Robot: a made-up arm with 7 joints.
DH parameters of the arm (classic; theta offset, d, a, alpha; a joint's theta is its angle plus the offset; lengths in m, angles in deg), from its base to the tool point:
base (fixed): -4.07 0 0 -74.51
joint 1: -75.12 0.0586 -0.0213 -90
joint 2: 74 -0.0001 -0.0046 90
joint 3: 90 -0.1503 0.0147 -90
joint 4: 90 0.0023 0.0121 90
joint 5: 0 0.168 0 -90
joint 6: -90 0 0.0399 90
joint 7: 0 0 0 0
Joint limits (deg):
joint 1: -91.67..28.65
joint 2: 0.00..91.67
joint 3: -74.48..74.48
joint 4: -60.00..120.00
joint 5: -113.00..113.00
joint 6: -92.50..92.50
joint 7: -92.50..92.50
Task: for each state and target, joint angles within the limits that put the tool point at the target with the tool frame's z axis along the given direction. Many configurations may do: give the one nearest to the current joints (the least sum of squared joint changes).
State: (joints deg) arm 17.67 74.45 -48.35 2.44 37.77 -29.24 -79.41
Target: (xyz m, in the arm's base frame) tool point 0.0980 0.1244 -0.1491 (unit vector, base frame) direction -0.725 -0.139 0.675
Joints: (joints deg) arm 4.79 90.30 -34.33 -22.91 20.10 -58.72 -79.41
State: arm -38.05 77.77 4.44 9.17 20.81 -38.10 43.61
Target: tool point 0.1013 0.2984 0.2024 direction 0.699 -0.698 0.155
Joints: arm -47.32 90.90 46.72 27.99 50.83 3.49 43.61
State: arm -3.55 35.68 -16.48 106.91 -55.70 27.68 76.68
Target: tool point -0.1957 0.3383 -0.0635 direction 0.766 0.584 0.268
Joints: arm 20.27 56.54 -13.15 119.90 -70.76 -5.89 76.68
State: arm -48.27 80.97 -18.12 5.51 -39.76 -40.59 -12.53
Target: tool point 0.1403 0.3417 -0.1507 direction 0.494 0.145 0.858
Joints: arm -7.95 68.61 -8.26 47.79 -71.92 1.80 -12.53
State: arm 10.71 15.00 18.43 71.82 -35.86 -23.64 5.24
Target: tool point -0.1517 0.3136 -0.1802 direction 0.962 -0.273 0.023
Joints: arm 14.78 45.40 -7.09 107.52 -19.25 -51.79 5.24
